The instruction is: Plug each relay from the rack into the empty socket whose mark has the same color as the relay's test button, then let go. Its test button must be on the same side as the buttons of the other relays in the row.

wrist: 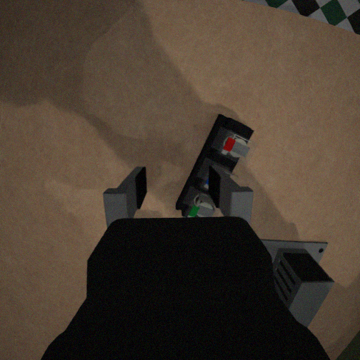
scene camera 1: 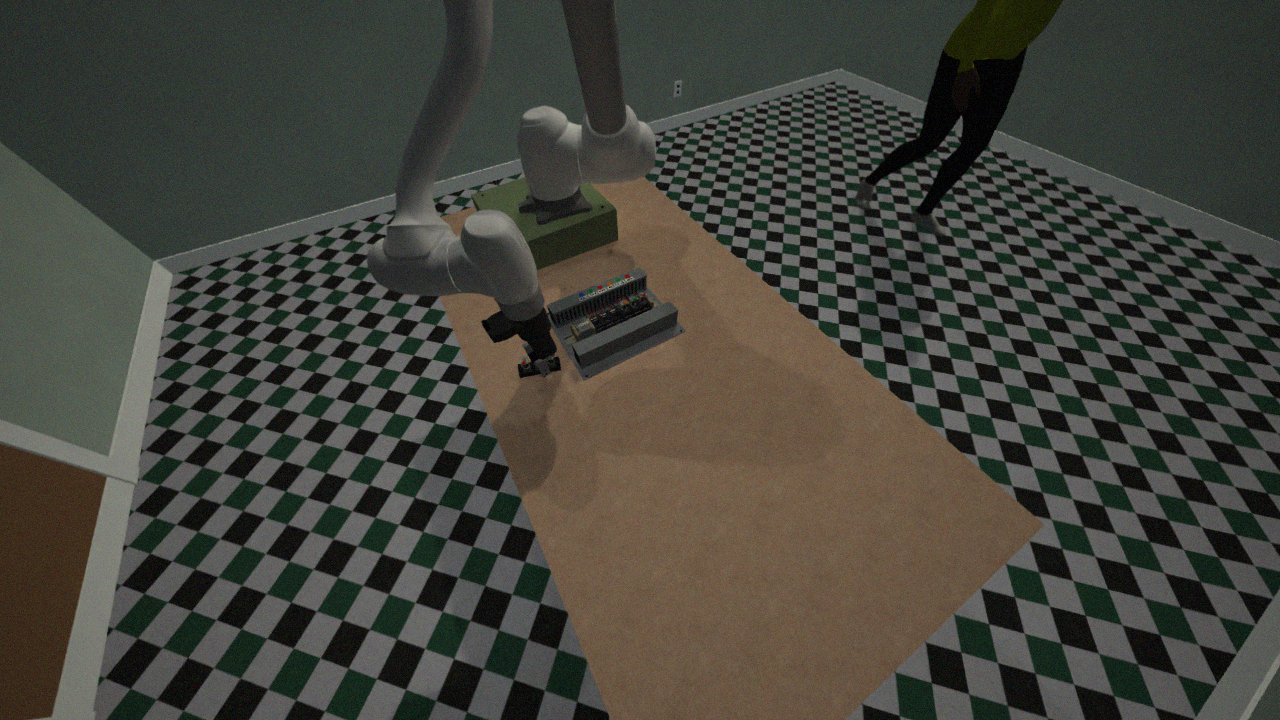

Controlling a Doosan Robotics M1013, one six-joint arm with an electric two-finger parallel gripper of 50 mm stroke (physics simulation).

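Pixels of known places: gripper, fingertip midpoint: (scene camera 1: 541, 367); arm's base, link origin: (scene camera 1: 558, 204).
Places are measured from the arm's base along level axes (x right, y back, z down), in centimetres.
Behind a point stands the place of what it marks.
The black relay rack (scene camera 1: 526, 369) (wrist: 197, 177) stands on the tabletop beside the panel, slanted in the wrist view. It holds a relay with a red test button (wrist: 235, 146) at the far end, one with a blue button (wrist: 206, 183), mostly hidden by the right finger, and one with a green button (wrist: 201, 206) at the near end. My gripper (scene camera 1: 540, 356) {x 22.0, y -57.4, z 6.0 cm} (wrist: 177, 178) is open and empty above the rack. Its right finger overlaps the rack in the wrist view. The panel's relay row (scene camera 1: 624, 309) {x -4.3, y -47.3, z 6.1 cm} stands between two grey ducts; its sockets are too small to tell apart.
The grey panel plate (scene camera 1: 617, 359) {x 2.6, y -59.3, z 10.8 cm} (wrist: 316, 246) lies close beside the rack. Its slotted duct (scene camera 1: 640, 282) {x -12.9, y -38.4, z 6.7 cm} (wrist: 300, 280) and a plain-sided duct (scene camera 1: 626, 335) {x -1.2, y -56.9, z 5.3 cm} stand up from it. Coloured marks (scene camera 1: 608, 287) {x -2.9, y -38.6, z 4.8 cm} run along the back duct. A green base box (scene camera 1: 572, 234) {x -0.1, y -13.6, z 2.7 cm} stands behind; a person (scene camera 1: 975, 107) is at back right.
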